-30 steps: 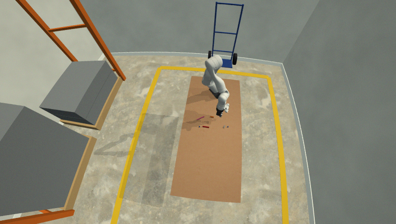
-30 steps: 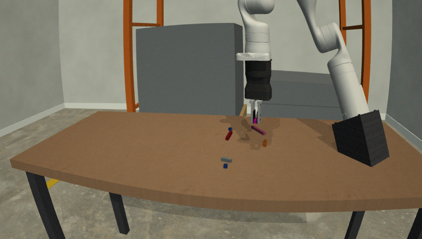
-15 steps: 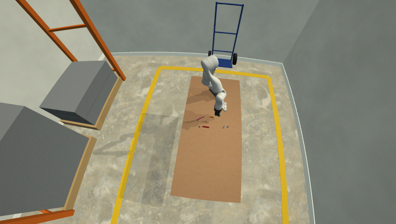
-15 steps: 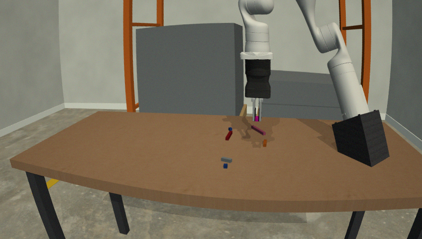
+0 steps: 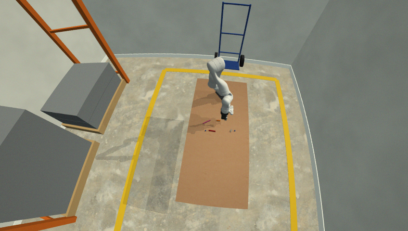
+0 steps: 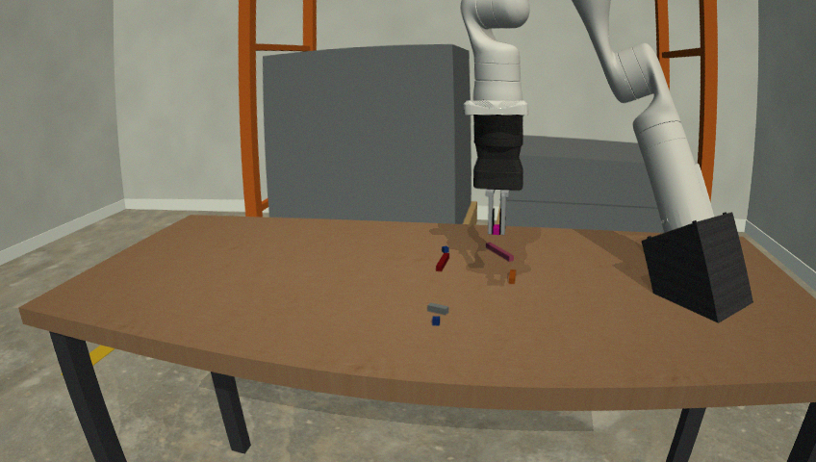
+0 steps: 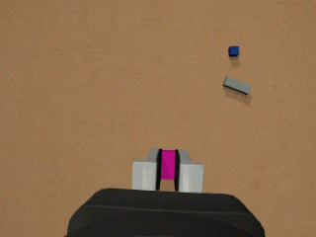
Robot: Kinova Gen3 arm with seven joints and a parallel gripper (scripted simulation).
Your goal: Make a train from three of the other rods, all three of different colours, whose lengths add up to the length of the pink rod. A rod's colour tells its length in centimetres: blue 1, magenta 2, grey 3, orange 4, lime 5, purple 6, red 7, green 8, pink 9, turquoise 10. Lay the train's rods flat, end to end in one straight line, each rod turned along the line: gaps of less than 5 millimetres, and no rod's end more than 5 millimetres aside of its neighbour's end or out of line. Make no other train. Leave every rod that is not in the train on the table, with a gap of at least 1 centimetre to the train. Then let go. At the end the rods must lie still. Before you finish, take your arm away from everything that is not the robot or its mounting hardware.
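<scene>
The orange rod lies 3 cm behind my hand, 6 cm to the right of it and 11 cm below it. Round my hand: red rod: 9 cm ahead, 13 cm to the right, 11 cm below; grey rod: 8 cm ahead, 7 cm to the left, 11 cm below; magenta rod: 1 cm below.
</scene>
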